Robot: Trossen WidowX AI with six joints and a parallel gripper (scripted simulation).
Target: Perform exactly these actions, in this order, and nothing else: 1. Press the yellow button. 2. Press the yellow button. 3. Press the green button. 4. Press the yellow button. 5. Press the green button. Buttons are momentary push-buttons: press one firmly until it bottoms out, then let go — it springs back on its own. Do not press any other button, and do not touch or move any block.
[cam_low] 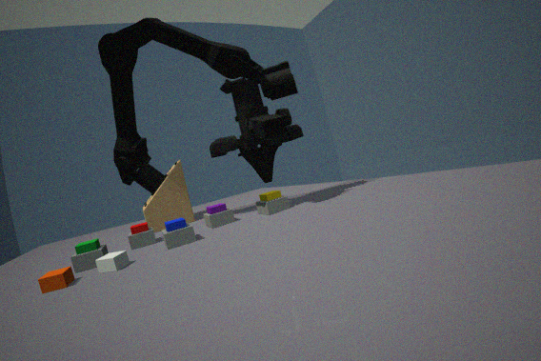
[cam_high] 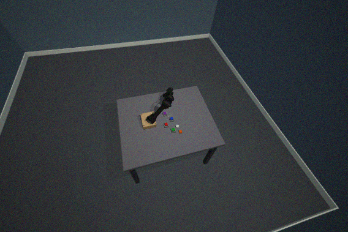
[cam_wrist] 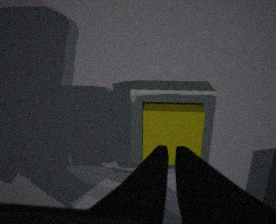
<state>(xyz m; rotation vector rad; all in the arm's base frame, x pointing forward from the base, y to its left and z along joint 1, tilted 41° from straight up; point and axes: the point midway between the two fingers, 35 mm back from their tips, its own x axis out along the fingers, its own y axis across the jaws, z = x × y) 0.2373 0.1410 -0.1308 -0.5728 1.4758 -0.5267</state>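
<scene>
Right now the yellow button is 30 mm below my gripper tip. From my gripper tip the other things lie so: red button: 260 mm to the right, 70 mm behind, 30 mm below; then blue button: 190 mm to the right, 30 mm below, 20 mm ahead; then purple button: 100 mm to the right, 50 mm behind, 30 mm below.
</scene>
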